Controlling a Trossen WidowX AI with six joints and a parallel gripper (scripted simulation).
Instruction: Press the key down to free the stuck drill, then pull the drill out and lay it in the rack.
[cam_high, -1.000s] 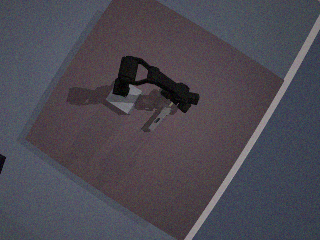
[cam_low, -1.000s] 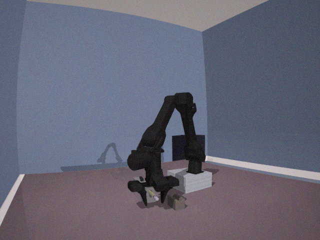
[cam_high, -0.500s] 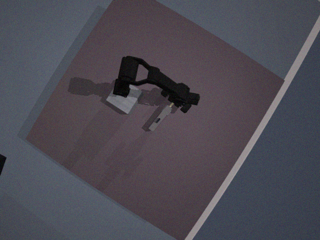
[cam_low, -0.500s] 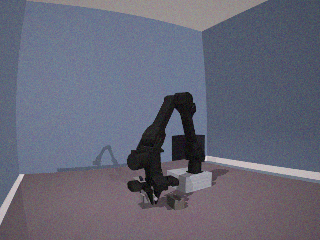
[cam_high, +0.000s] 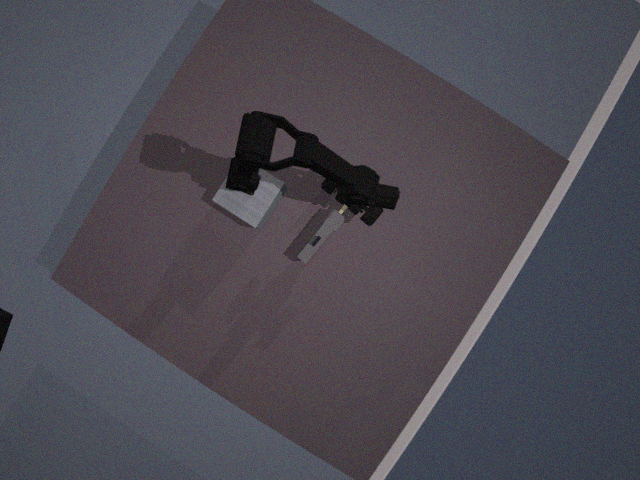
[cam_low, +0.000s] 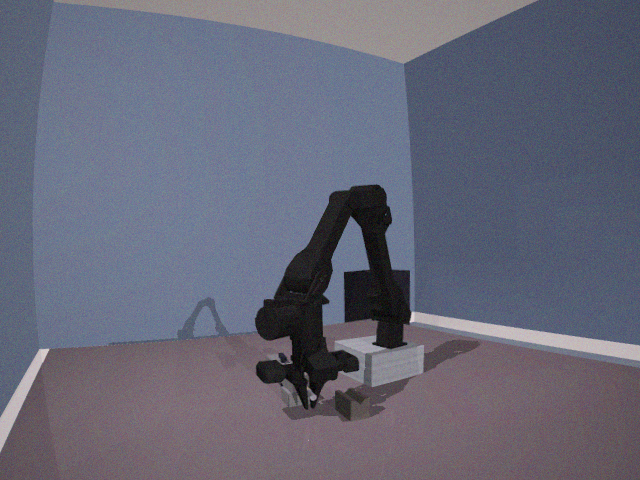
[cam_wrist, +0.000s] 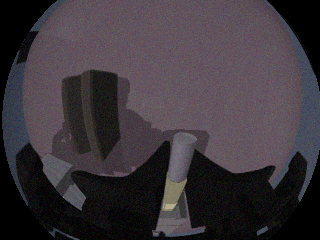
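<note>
The slotted rack lies 7 cm behind my gripper tip and 5 cm to the left of it. Round my gripper tip: dark key: 16 cm to the right, 5 cm behind, 4 cm above.
</note>
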